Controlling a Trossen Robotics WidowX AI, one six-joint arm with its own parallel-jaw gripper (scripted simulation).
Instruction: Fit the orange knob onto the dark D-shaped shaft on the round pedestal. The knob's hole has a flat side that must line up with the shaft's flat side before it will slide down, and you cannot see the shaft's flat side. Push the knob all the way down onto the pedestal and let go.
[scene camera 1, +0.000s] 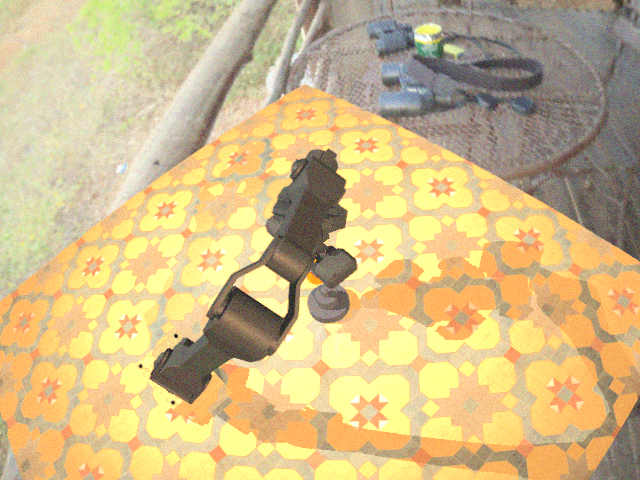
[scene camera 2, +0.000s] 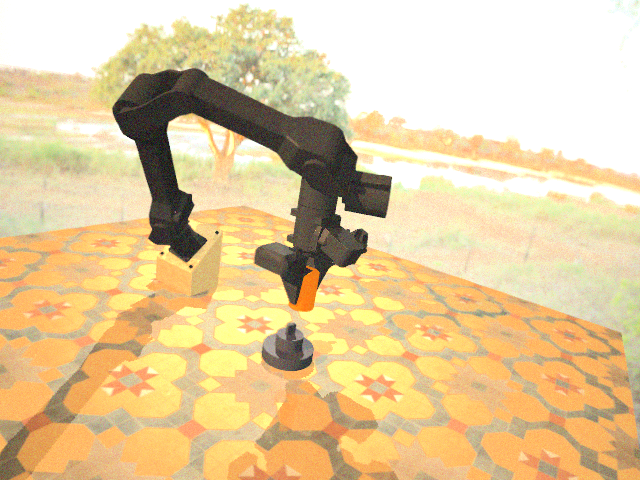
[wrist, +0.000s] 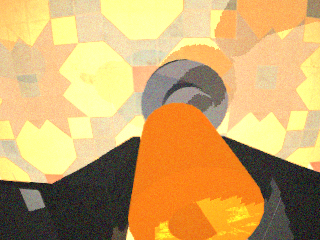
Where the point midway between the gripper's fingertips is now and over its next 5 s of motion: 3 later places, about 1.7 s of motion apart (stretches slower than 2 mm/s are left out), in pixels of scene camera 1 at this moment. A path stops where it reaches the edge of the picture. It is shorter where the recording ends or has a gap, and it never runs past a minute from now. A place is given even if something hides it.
My gripper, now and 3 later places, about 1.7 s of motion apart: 316, 273; 325, 286; 325, 285; 323, 286
